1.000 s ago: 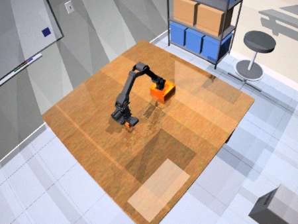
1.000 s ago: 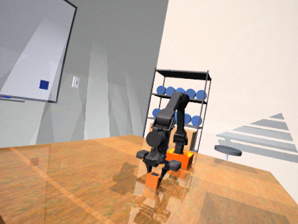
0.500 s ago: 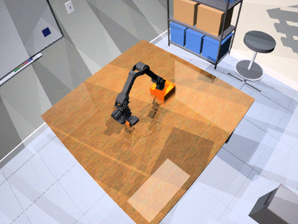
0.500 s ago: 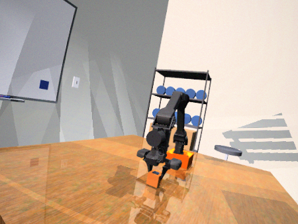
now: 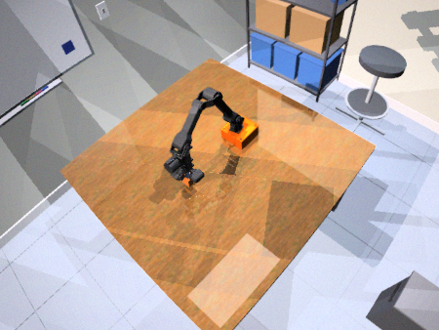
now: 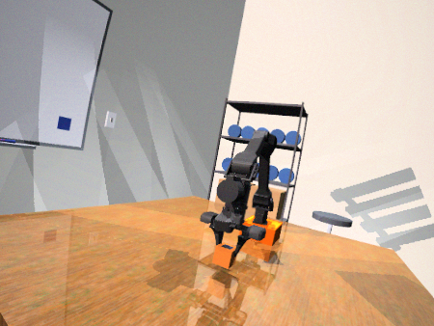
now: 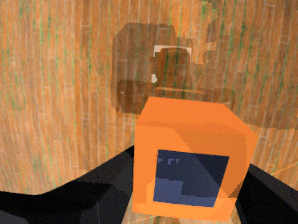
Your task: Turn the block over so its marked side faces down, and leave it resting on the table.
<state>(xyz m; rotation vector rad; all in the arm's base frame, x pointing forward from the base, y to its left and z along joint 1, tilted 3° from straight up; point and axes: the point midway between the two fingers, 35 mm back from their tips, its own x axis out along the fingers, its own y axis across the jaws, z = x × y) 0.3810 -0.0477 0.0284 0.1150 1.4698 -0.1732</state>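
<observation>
The block lies 10 mm above my gripper tip.
</observation>
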